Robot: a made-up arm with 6 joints.
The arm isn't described. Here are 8 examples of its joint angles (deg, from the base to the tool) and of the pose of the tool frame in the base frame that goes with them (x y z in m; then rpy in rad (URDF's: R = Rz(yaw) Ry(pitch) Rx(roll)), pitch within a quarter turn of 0, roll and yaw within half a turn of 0).
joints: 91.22 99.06 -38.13 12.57 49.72 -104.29
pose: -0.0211 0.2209 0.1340 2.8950 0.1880 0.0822
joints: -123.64 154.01 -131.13 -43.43 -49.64 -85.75
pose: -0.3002 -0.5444 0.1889 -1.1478 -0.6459 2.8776
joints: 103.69 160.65 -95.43 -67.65 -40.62 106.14
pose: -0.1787 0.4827 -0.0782 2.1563 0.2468 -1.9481
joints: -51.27 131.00 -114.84 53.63 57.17 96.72
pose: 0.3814 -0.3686 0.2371 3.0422 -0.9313 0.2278
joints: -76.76 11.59 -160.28 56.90 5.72 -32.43
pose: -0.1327 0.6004 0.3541 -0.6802 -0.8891 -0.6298
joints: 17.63 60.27 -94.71 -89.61 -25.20 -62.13
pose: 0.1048 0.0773 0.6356 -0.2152 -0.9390 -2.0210
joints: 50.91 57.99 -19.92 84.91 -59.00 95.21
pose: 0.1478 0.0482 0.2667 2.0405 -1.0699 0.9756
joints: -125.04 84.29 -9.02 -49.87 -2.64 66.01
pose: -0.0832 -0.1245 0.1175 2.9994 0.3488 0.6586
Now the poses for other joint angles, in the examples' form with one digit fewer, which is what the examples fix.
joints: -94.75 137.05 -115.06 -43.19 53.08 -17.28
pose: -0.099 -0.534 0.172 -2.394 -0.018 2.143
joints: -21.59 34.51 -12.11 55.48 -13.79 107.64
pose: 0.083 -0.054 0.258 2.026 -1.194 0.567
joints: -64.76 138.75 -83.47 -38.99 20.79 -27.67
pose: 0.183 -0.441 0.026 -2.680 -0.017 3.091
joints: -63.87 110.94 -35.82 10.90 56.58 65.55
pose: 0.102 -0.172 0.092 -2.563 -0.312 0.631
